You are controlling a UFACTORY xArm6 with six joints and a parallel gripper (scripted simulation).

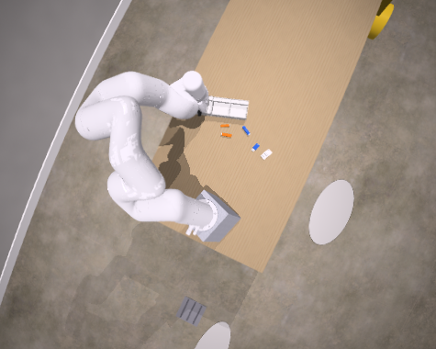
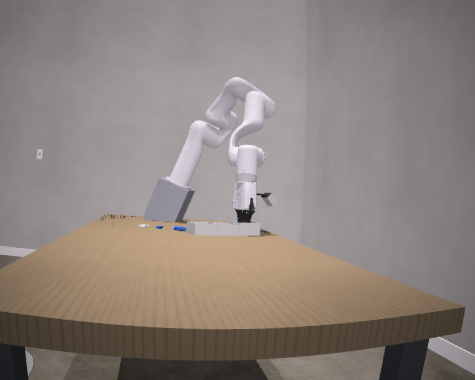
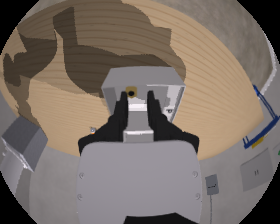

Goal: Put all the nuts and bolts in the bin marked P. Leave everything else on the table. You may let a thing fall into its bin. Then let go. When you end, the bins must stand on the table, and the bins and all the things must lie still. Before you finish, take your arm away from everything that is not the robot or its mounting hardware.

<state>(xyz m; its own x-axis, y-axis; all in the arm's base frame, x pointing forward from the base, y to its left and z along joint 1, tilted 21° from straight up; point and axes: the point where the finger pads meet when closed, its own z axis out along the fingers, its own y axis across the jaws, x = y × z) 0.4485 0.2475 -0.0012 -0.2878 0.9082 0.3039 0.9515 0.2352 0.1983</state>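
My hand is 1 cm past the brass-coloured fastener, 1 cm to the right of it and 3 cm above it. Also, from my hand: bin (3 cm ahead, 8 cm to the right, 1 cm below); long blue stick (2 cm behind, 23 cm to the right, 3 cm below); blue usb stick (8 cm behind, 30 cm to the right, 3 cm below).
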